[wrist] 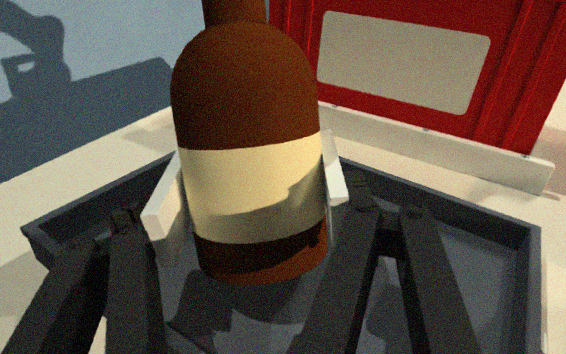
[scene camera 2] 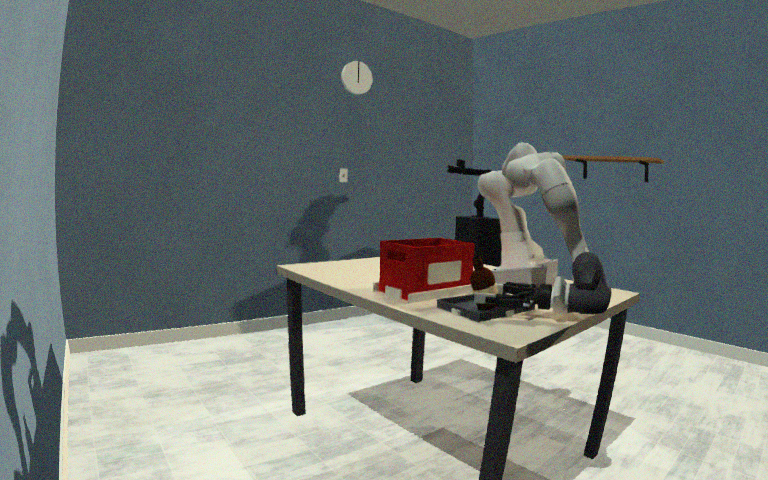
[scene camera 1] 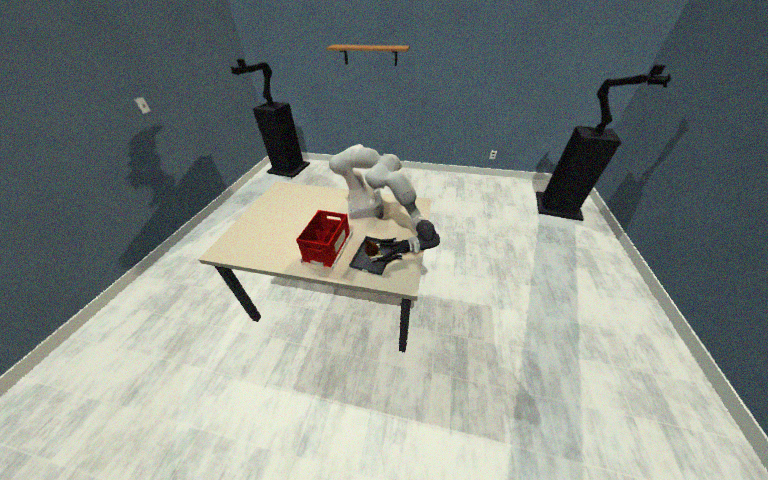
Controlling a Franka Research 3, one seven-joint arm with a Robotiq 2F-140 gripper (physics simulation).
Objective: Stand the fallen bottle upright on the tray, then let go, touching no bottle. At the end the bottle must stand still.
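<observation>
The brown bottle with a cream label (scene camera 1: pixel 370 247) (scene camera 2: pixel 482 278) (wrist: pixel 245 90) stands about upright, its neck leaning slightly in scene camera 2. It is over the dark, low-rimmed tray (scene camera 1: pixel 358 261) (scene camera 2: pixel 457 306) (wrist: pixel 534 285). My gripper (scene camera 1: pixel 376 250) (scene camera 2: pixel 493 294) (wrist: pixel 257 159) reaches in nearly level, low over the tray, and is shut on the bottle, with one pale pad on each side of the label. In the wrist view the bottle's base is close to the tray floor; whether it touches cannot be told. The neck's top is cut off there.
A red crate (scene camera 1: pixel 322 237) (scene camera 2: pixel 427 268) (wrist: pixel 505 65) stands on the table (scene camera 1: pixel 254 237) (scene camera 2: pixel 334 277) beside the tray, on the far side from my wrist. A low pale strip (scene camera 2: pixel 438 293) (wrist: pixel 435 145) runs along the crate's foot, between it and the tray.
</observation>
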